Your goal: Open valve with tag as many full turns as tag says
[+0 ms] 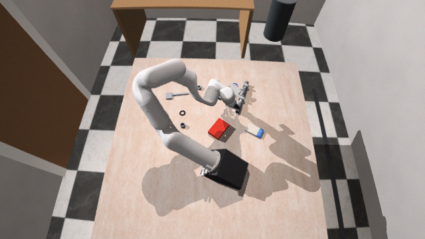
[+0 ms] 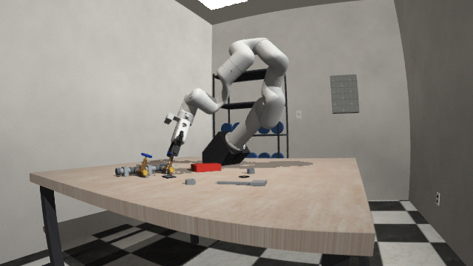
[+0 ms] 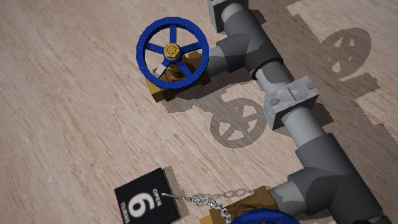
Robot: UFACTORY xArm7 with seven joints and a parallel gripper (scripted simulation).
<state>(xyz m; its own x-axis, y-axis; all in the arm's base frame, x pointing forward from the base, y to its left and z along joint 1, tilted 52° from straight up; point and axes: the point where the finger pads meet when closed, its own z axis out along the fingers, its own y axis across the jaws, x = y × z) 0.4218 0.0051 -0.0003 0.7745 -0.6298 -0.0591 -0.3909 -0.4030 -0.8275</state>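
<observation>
Right now my hand is 7 cm short of the black tag, 6 cm to the right of it and 8 cm above it. From my hand the other things lie so: red block 17 cm behind, 2 cm to the left, 7 cm below; then white box 12 cm behind, 20 cm to the right, 8 cm below; then grey flat tool 39 cm to the left, 8 cm below.
</observation>
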